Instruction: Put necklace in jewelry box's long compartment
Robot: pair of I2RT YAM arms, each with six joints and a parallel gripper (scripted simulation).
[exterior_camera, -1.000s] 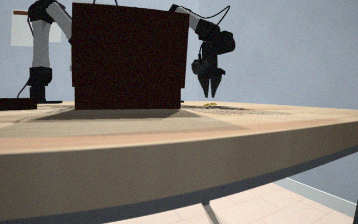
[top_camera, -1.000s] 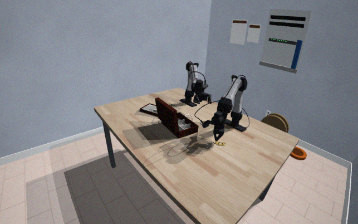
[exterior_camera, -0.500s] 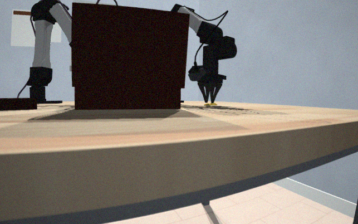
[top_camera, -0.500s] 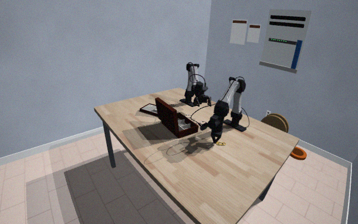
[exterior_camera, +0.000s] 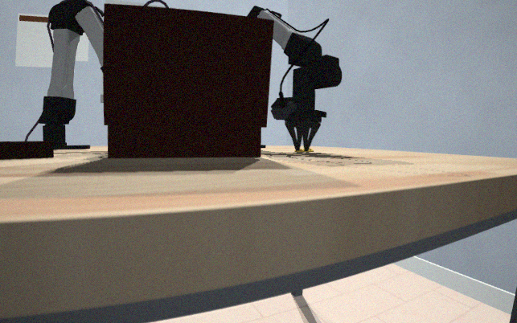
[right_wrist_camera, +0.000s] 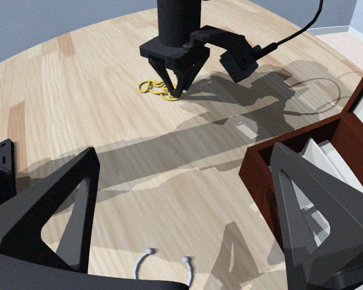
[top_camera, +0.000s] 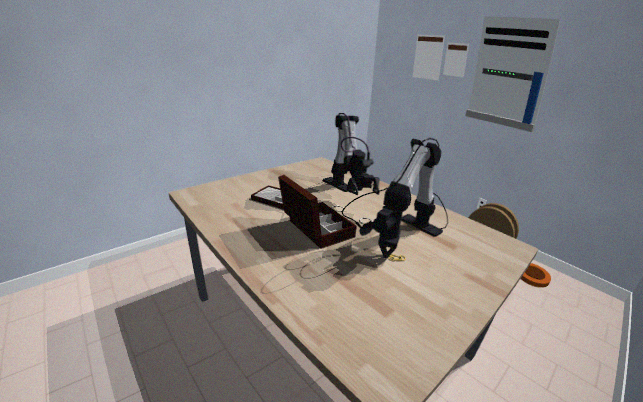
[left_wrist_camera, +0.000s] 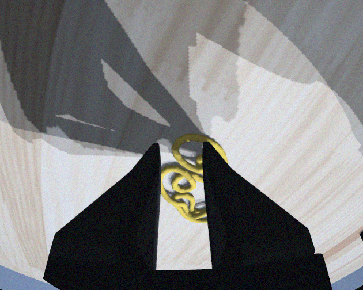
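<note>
Right now my left hand is 310 mm to the left of the dark red jewelry box, 100 mm below it and 90 mm short of it. From my left hand the other things lie so: silver bangle 240 mm to the right, 140 mm behind, 10 mm below; shallow tray 660 mm to the right, 70 mm ahead.
</note>
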